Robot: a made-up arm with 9 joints. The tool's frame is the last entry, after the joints. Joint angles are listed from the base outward.
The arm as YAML. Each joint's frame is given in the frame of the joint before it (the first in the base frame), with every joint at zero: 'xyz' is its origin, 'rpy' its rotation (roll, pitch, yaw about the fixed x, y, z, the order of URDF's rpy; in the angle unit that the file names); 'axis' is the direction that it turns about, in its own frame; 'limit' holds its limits. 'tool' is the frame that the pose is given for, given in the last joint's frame.
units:
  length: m
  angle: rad
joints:
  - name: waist
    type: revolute
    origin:
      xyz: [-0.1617, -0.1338, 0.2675]
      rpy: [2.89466, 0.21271, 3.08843]
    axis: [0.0, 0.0, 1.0]
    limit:
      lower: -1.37
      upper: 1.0
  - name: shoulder
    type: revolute
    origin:
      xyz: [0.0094, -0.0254, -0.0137]
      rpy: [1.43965, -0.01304, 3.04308]
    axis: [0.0, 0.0, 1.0]
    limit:
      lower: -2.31
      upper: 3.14
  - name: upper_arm
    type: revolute
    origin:
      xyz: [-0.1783, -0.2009, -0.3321]
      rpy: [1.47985, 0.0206, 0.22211]
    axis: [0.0, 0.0, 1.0]
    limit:
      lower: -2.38
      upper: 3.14
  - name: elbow
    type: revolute
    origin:
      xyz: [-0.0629, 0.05, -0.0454]
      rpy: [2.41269, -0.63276, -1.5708]
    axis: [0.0, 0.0, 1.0]
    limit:
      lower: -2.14
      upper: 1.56
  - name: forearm
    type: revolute
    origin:
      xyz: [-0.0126, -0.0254, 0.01]
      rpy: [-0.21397, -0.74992, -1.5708]
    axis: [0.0, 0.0, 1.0]
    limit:
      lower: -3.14
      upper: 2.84
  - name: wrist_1
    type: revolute
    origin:
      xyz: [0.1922, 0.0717, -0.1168]
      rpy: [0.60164, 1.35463, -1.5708]
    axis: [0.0, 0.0, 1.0]
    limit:
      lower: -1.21
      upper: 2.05
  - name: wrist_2
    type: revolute
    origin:
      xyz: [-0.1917, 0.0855, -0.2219]
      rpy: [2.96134, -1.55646, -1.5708]
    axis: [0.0, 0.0, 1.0]
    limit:
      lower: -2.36
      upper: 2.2
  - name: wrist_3
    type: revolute
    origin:
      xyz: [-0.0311, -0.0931, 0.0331]
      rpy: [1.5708, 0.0, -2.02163]
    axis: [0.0, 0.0, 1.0]
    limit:
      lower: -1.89
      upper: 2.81
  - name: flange
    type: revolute
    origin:
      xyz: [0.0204, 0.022, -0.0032]
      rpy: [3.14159, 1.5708, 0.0]
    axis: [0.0, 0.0, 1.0]
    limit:
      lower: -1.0
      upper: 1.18
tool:
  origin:
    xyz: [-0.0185, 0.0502, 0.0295]
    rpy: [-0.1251, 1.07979, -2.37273]
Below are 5 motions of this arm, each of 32 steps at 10 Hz.
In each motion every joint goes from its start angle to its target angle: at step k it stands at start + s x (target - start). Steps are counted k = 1, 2, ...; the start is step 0. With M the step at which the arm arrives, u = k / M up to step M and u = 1 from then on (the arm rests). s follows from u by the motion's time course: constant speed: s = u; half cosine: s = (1 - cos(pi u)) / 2; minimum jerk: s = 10 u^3 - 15 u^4 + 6 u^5.
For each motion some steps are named. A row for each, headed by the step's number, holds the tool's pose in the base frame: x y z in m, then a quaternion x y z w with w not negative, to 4 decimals.
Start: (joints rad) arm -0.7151 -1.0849 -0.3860 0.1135 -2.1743 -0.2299 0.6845 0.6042 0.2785
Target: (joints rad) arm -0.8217 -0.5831 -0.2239 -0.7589 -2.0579 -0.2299 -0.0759 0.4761 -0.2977
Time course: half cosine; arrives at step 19
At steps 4, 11, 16, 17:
4: -0.0800 -0.0576 0.0737 -0.9829 0.1040 -0.0182 0.1511
11: -0.3131 -0.1528 -0.0380 0.9500 0.2561 -0.1589 0.0818
16: -0.4531 -0.2848 -0.0406 0.8196 0.4366 -0.3158 0.1947
17: -0.4663 -0.3010 -0.0369 0.8015 0.4523 -0.3332 0.2050

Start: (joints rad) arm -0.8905 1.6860 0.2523 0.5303 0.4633 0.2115 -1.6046 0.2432 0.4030
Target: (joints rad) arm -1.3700 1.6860 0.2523 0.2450 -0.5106 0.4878 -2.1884 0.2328 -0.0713
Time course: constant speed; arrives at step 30
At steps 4, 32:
4: 0.6266 -0.2384 0.7316 -0.5618 -0.5003 0.1767 0.6347
32: 0.5098 -0.3199 0.7573 -0.6536 -0.4972 0.0476 0.5686

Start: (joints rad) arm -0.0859 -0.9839 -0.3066 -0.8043 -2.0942 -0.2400 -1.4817 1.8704 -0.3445
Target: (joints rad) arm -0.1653 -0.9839 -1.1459 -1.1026 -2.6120 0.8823 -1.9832 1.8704 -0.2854
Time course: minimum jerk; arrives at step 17
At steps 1, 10, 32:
1: -0.4965 0.0678 -0.1818 0.5730 -0.2245 -0.5683 0.5462
10: -0.4535 0.0916 0.0773 0.8040 -0.1490 -0.2648 0.5111
32: -0.3817 0.0714 0.2427 0.8821 -0.2263 -0.1219 0.3947

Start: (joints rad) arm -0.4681 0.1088 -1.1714 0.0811 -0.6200 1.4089 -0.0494 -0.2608 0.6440
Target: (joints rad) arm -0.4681 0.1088 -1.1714 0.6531 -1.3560 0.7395 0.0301 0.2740 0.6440
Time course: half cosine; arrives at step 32
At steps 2, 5, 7, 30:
2: -0.2895 -0.9312 0.1955 0.0807 0.4737 -0.2484 0.8411
5: -0.2968 -0.9261 0.1873 0.0928 0.4411 -0.2584 0.8544
7: -0.3040 -0.9203 0.1781 0.1054 0.4042 -0.2696 0.8676
30: -0.2877 -0.8274 0.0375 0.2119 -0.2582 -0.4308 0.8383

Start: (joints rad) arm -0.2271 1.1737 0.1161 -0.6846 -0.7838 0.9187 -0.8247 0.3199 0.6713
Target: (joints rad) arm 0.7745 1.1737 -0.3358 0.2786 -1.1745 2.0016 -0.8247 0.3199 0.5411
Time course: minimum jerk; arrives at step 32
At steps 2, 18, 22, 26, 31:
2: -0.4569 -0.7324 0.2708 -0.0873 0.7472 0.1630 0.6384
18: -0.6695 -0.6413 0.2050 0.0291 0.8100 0.0259 0.5852
22: -0.7507 -0.5967 0.2105 0.0750 0.8375 -0.0144 0.5410
26: -0.8039 -0.5614 0.2219 0.1073 0.8550 -0.0364 0.5061
31: -0.8234 -0.5469 0.2278 0.1197 0.8612 -0.0435 0.4920

